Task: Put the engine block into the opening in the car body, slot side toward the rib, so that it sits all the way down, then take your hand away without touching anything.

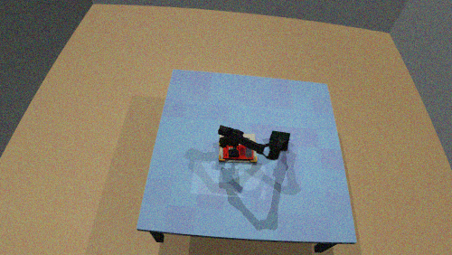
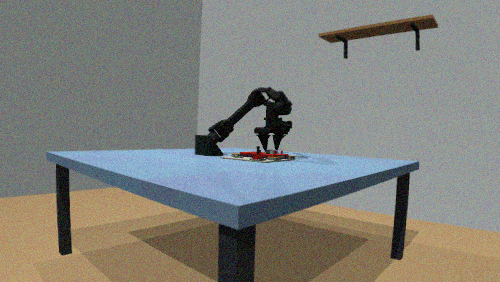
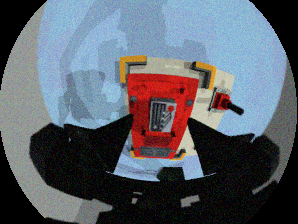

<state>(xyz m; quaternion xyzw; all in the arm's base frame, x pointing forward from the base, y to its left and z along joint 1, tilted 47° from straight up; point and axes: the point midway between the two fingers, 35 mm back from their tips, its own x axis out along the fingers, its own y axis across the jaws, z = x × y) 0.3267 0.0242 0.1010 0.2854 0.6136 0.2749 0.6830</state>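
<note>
The engine block is 20 mm below my gripper tip.
</note>
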